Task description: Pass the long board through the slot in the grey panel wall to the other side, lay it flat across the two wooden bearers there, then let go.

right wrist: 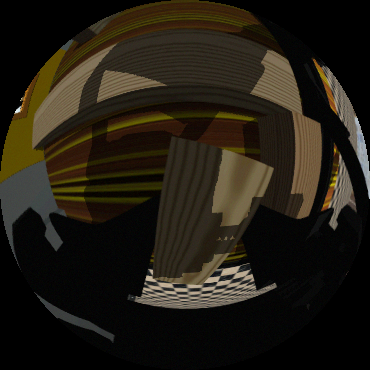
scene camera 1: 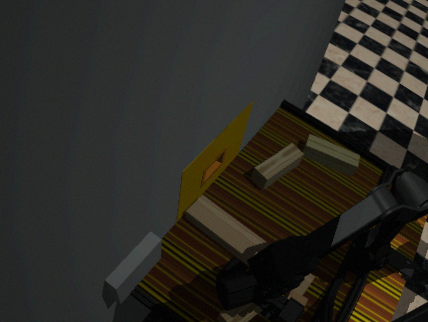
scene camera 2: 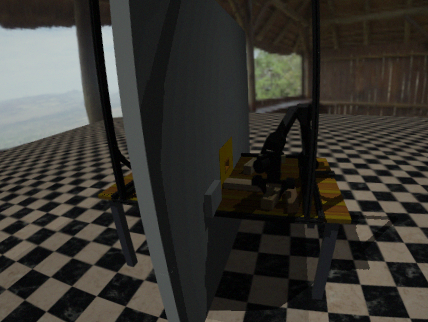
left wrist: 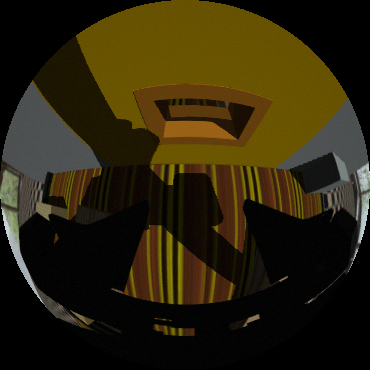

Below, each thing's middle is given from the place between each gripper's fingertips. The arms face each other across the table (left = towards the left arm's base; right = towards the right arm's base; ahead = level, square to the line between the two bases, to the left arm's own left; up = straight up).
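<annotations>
The slot (left wrist: 167, 124) is 3 cm above my left hand and 9 cm to the right of it. Grey block (scene camera 1: 128, 274), counted from my left hand: 8 cm to the right, 31 cm behind, 1 cm below.
My right hand is 100 mm past the grey block, 290 mm to the right of it and 40 mm below it. The slot is 210 mm ahead of my right hand, 280 mm to the left of it and 80 mm above it.
</annotations>
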